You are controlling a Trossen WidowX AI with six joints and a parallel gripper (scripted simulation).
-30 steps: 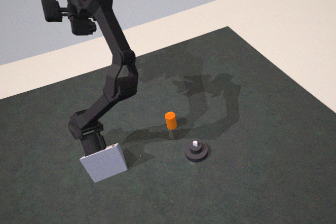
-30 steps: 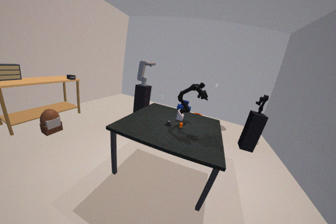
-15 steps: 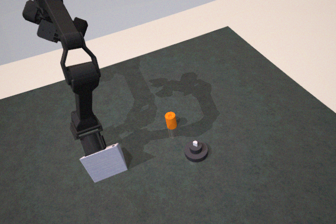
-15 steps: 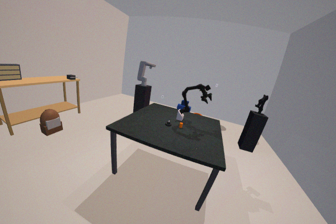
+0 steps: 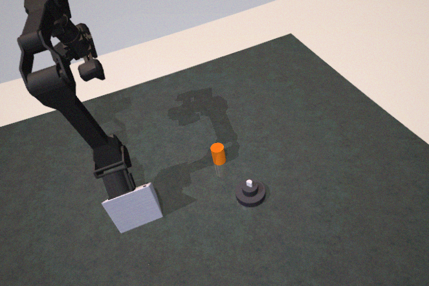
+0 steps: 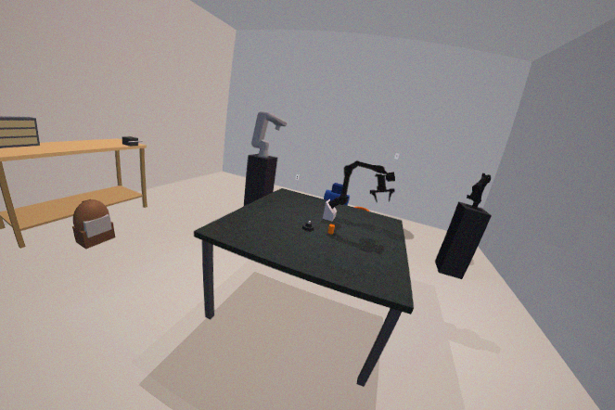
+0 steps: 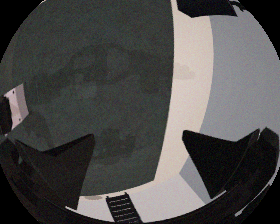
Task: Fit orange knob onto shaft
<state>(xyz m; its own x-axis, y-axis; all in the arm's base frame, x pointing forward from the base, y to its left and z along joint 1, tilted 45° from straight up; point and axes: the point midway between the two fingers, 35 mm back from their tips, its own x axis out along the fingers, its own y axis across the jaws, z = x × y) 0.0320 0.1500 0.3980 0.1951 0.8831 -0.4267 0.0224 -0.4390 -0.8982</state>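
My gripper tip is now 250 mm short of the orange knob, 310 mm to the left of it and 210 mm above it. Round my gripper tip: dark round pedestal: 290 mm ahead, 470 mm to the right, 220 mm below.
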